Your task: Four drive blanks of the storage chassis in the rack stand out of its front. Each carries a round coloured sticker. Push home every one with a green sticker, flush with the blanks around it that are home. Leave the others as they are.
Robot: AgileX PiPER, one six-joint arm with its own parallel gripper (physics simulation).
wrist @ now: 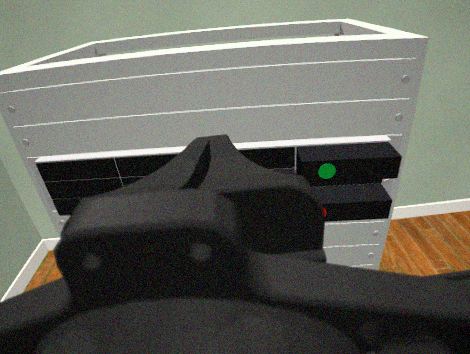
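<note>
The black chassis (80, 171) sits across the white rack, and the blanks that show at its left look flush. At the right end, a blank with a green sticker (362, 168) stands out of the front in the top row. Below it, a blank with a red sticker (357, 210) also stands out; my gripper's body partly covers that sticker. My gripper (214, 157) is shut, its fingertips together, with nothing seen between them. The tips overlap the chassis's top edge in view, left of the green-sticker blank. The gripper hides much of the chassis's middle and lower part; no other stickers show.
White rack panels (215, 92) with screws at their sides lie above the chassis, and more white panels (352, 234) lie below its right end. A green wall stands behind and beside the rack. Wooden floor (425, 240) and a white skirting board (435, 207) show at the right.
</note>
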